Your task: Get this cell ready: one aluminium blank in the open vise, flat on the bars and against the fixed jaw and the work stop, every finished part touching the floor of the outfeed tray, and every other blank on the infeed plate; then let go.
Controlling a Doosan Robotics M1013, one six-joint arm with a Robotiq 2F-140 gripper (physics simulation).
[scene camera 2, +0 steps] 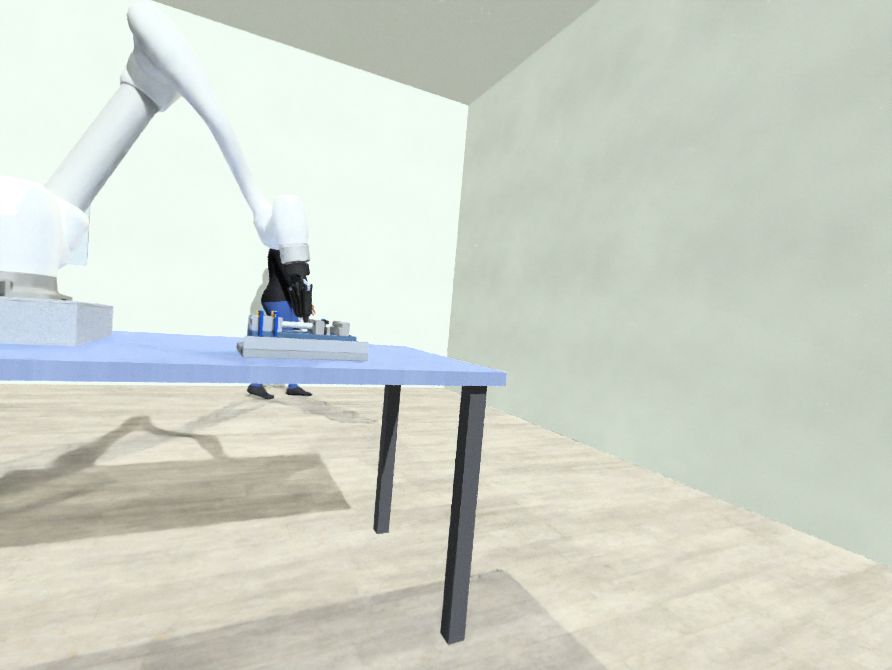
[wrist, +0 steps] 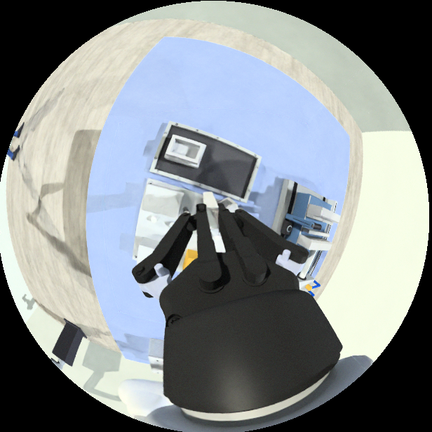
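Seen in the pictures: arm's base, link origin: [scene camera 2: 11, 298].
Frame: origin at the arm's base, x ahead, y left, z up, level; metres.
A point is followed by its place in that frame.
My gripper [scene camera 2: 305, 318] [wrist: 207, 200] is shut and empty, low over the work area. Pale bars show by and below its fingertips in the wrist view; their exact place is partly hidden. The blue vise [wrist: 298, 207] with light jaws stands at the right, a gap between its jaws. The outfeed tray [wrist: 254, 179], dark-floored with a light rim, holds a finished part [wrist: 185, 150] with a square pocket at its left end. The pale infeed plate [wrist: 140, 230] lies below the tray, partly hidden by the fingers; a light blank [wrist: 162, 200] sits at its upper left.
An orange item [wrist: 190, 258] shows beside the left finger. Blue and yellow pieces [wrist: 311, 287] stand below the vise. A low grey-sided object [scene camera 2: 302, 349] @[z -0.066, x 0.614, y -0.234 m] lies near the front edge of the blue table [scene camera 2: 173, 348] @[z -0.090, x 0.333, y -0.100 m]. A person [scene camera 2: 275, 288] stands beyond the table, behind the gripper.
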